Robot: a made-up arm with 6 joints. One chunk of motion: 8 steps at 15 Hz.
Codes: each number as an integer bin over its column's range. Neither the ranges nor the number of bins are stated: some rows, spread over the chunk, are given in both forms.
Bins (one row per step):
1: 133 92 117 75 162 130
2: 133 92 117 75 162 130
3: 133 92 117 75 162 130
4: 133 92 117 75 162 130
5: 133 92 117 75 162 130
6: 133 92 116 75 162 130
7: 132 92 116 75 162 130
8: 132 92 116 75 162 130
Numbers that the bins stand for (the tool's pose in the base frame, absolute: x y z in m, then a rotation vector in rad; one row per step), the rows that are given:
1: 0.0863 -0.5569 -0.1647 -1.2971 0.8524 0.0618
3: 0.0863 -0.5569 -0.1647 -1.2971 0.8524 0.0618
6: 0.0863 -0.5569 -0.1804 -1.2971 0.8524 0.0618
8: 0.0706 -0.5569 -0.1804 -1.2971 0.8524 0.0618
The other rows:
2: 0.0863 -0.5569 -0.1647 -1.2971 0.8524 0.0618
4: 0.0863 -0.5569 -0.1647 -1.2971 0.8524 0.0618
5: 0.0863 -0.5569 -0.1647 -1.2971 0.8524 0.0618
7: 0.0706 -0.5569 -0.1804 -1.2971 0.8524 0.0618

